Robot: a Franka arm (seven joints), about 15 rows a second.
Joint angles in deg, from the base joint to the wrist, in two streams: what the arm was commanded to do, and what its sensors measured. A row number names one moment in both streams.
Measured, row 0: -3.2 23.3 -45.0 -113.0 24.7 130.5 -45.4
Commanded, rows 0 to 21: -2.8 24.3 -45.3 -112.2 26.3 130.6 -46.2; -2.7 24.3 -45.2 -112.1 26.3 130.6 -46.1; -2.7 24.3 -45.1 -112.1 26.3 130.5 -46.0; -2.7 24.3 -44.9 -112.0 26.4 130.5 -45.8; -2.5 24.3 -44.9 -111.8 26.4 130.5 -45.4; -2.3 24.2 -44.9 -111.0 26.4 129.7 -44.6; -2.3 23.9 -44.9 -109.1 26.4 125.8 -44.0; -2.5 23.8 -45.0 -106.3 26.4 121.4 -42.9; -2.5 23.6 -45.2 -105.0 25.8 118.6 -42.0; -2.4 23.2 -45.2 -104.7 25.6 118.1 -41.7; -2.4 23.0 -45.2 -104.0 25.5 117.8 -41.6; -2.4 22.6 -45.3 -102.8 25.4 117.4 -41.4; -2.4 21.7 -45.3 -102.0 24.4 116.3 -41.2; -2.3 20.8 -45.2 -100.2 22.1 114.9 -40.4; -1.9 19.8 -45.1 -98.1 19.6 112.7 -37.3; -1.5 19.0 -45.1 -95.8 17.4 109.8 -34.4; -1.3 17.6 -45.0 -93.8 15.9 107.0 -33.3; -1.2 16.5 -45.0 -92.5 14.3 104.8 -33.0; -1.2 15.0 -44.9 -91.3 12.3 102.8 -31.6; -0.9 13.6 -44.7 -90.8 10.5 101.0 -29.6; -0.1 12.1 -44.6 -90.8 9.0 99.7 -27.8; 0.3 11.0 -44.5 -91.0 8.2 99.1 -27.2
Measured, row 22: -1.0 14.5 -44.8 -90.7 11.2 101.2 -30.7
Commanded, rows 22 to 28: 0.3 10.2 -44.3 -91.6 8.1 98.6 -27.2; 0.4 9.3 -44.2 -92.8 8.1 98.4 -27.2; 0.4 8.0 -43.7 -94.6 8.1 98.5 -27.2; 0.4 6.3 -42.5 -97.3 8.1 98.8 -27.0; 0.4 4.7 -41.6 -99.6 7.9 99.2 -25.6; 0.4 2.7 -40.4 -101.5 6.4 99.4 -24.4; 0.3 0.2 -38.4 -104.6 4.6 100.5 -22.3
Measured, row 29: -0.4 7.9 -41.8 -97.5 8.6 98.4 -27.1
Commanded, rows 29 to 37: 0.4 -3.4 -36.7 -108.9 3.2 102.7 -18.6; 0.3 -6.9 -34.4 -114.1 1.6 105.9 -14.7; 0.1 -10.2 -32.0 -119.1 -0.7 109.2 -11.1; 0.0 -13.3 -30.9 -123.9 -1.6 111.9 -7.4; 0.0 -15.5 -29.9 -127.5 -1.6 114.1 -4.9; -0.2 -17.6 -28.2 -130.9 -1.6 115.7 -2.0; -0.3 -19.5 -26.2 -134.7 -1.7 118.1 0.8; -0.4 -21.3 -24.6 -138.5 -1.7 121.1 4.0; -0.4 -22.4 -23.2 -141.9 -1.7 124.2 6.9
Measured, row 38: -0.3 -15.7 -26.0 -132.8 0.1 118.1 0.1
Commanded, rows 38 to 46: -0.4 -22.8 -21.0 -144.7 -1.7 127.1 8.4; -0.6 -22.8 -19.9 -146.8 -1.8 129.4 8.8; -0.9 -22.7 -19.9 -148.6 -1.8 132.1 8.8; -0.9 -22.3 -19.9 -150.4 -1.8 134.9 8.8; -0.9 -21.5 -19.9 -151.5 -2.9 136.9 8.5; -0.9 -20.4 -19.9 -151.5 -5.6 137.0 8.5; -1.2 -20.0 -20.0 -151.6 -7.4 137.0 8.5; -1.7 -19.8 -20.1 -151.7 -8.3 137.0 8.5; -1.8 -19.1 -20.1 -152.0 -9.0 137.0 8.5
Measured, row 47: -1.2 -19.3 -20.0 -151.8 -6.2 136.2 7.2
